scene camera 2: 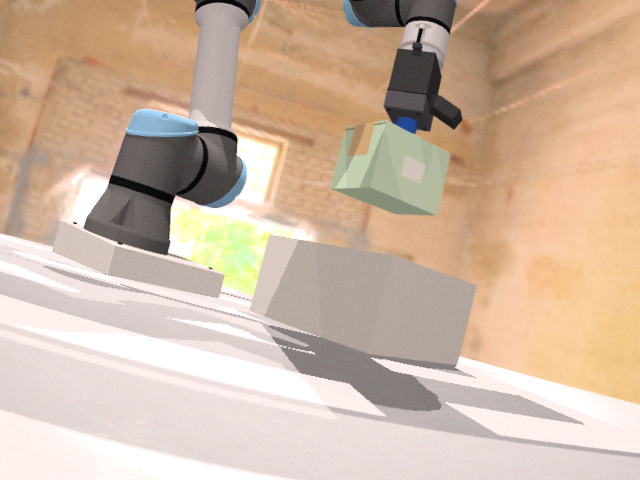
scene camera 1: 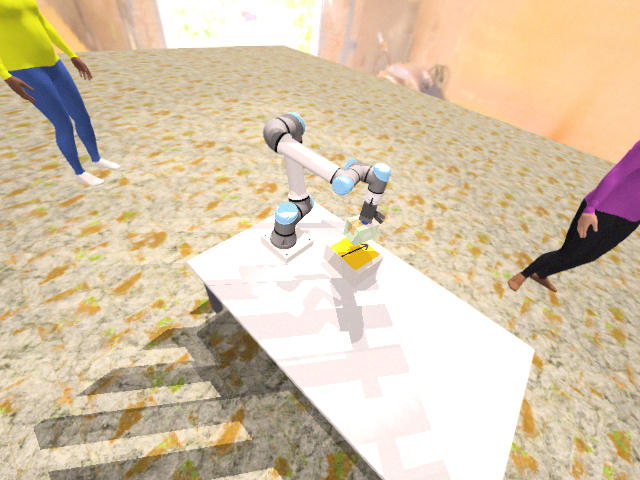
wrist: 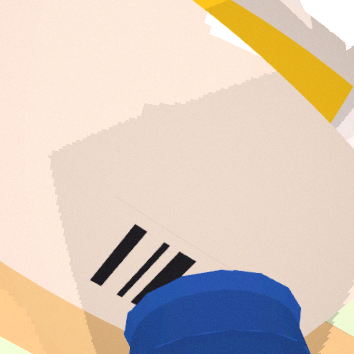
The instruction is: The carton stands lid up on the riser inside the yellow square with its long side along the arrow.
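A pale green carton point(scene camera 1: 356, 236) point(scene camera 2: 392, 173) with brown tape hangs from my suction gripper point(scene camera 1: 364, 223) point(scene camera 2: 406, 125) point(wrist: 215, 312). The blue cup is on its top face, where a large pale label point(wrist: 190, 175) with black bars shows in the wrist view. The carton is in the air above the grey riser point(scene camera 1: 368, 271) point(scene camera 2: 372, 304), with a gap below it in scene camera 2. The yellow square point(scene camera 1: 356, 261) point(wrist: 300, 65) on the riser's top bears a black arrow point(scene camera 1: 354, 251). The carton's lower right edge looks roughly parallel to the arrow; its exact alignment is unclear.
The white table point(scene camera 1: 465, 372) point(scene camera 2: 155, 403) carries the robot base plate point(scene camera 1: 287, 253) point(scene camera 2: 165, 276) left of the riser. A person in purple point(scene camera 1: 615, 198) stands beyond the table on the right. A person in yellow point(scene camera 1: 25, 36) stands at the back left.
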